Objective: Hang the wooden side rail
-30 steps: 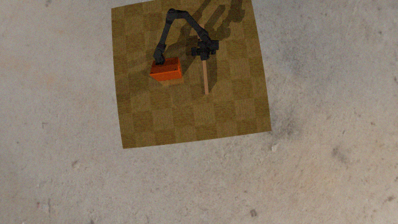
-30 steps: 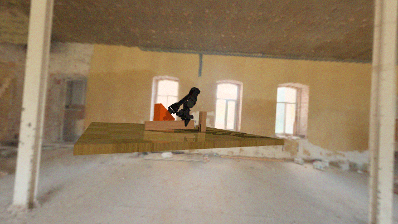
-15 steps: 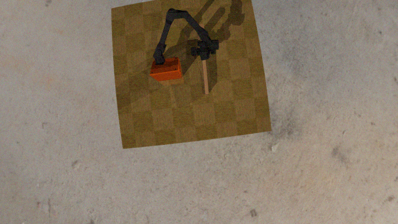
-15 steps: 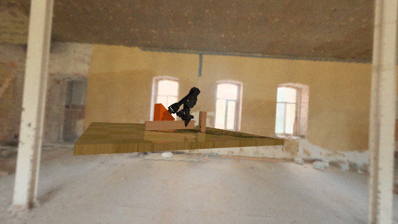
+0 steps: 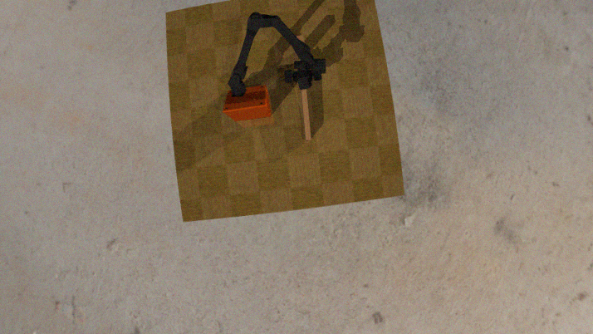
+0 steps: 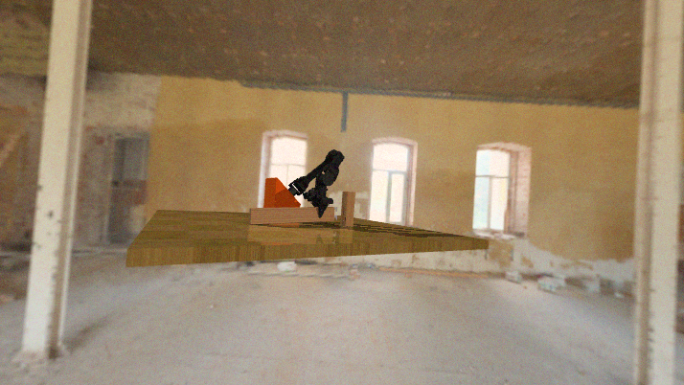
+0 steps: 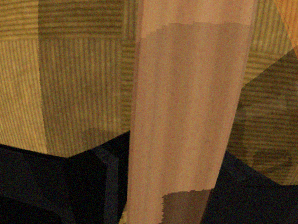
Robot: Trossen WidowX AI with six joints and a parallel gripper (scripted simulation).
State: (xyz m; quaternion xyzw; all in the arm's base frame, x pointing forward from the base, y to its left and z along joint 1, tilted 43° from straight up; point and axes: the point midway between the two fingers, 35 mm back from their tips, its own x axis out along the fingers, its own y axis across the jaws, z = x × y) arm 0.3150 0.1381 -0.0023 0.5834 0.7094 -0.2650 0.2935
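My gripper tip is 160 mm to the right of the headboard post, 40 mm below it and 20 mm past it.
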